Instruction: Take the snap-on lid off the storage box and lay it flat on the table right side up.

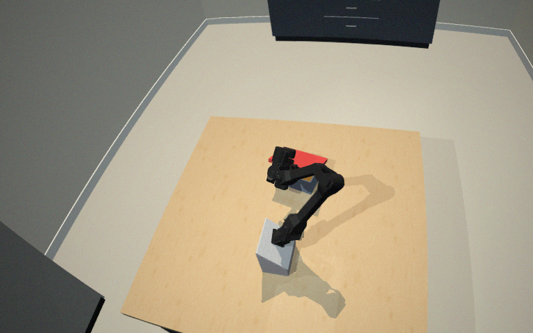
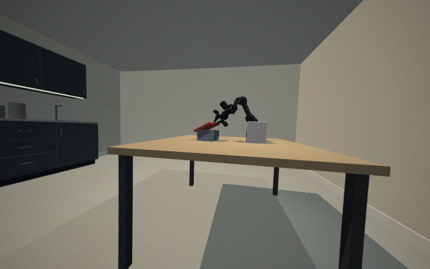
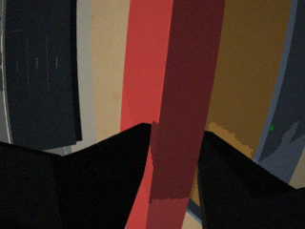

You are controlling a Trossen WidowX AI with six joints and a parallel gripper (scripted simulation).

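Now: the red lid 70 mm ahead of my gripper tip, 30 mm below it and 20 mm to the right of it. Round my gripper tip: storage box: 110 mm below, 60 mm ahead, 20 mm to the right.
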